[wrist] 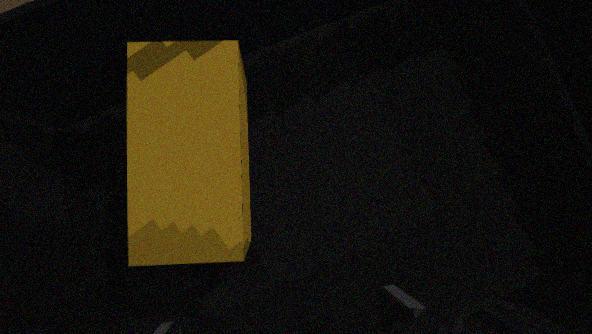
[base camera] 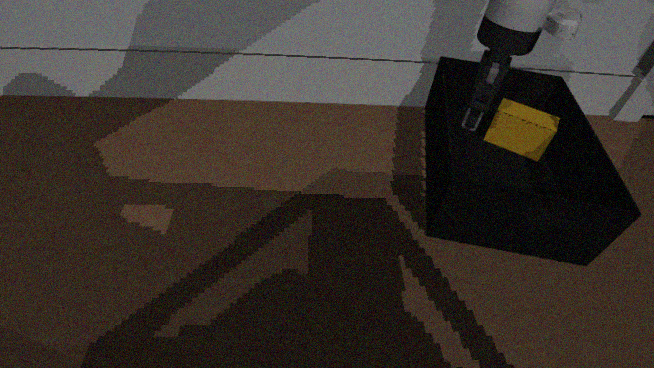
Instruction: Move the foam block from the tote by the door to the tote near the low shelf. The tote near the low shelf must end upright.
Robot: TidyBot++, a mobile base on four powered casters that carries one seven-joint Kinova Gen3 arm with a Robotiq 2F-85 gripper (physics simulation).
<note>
In view: the gripper [base camera: 473,113], a yellow foam block [base camera: 521,129], a dark tote [base camera: 569,206] and a wall base [base camera: 82,70].
The yellow foam block is seen too in the wrist view [wrist: 188,187].
</note>
